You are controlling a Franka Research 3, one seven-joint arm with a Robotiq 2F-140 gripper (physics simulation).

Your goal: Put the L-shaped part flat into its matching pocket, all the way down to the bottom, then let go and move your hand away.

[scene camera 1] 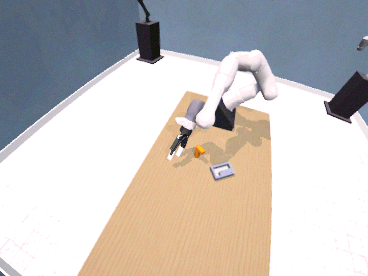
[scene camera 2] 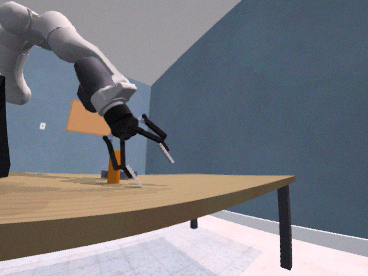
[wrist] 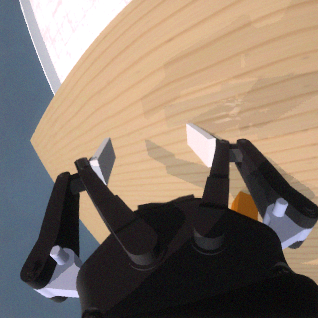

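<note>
The orange L-shaped part (scene camera 1: 199,150) (scene camera 2: 114,175) (wrist: 244,205) stands upright on the table. In the wrist view a part of it shows behind the right finger. The grey-blue pocket frame (scene camera 1: 215,176) (scene camera 2: 104,174) lies flat on the table, beside the part and nearer the table's middle; its pocket shows no orange part in it. My gripper (scene camera 1: 175,154) (scene camera 2: 157,173) (wrist: 149,139) is open, tilted, with nothing between its fingers. It is low over the table, to the left of the part in the first scene view.
The wooden table (scene camera 1: 185,225) (scene camera 2: 225,192) carries the arm's black base (scene camera 1: 226,118) at its far end. The table's left edge is close to the gripper. Two dark pedestals (scene camera 1: 149,41) (scene camera 1: 347,97) stand on the floor away from the table.
</note>
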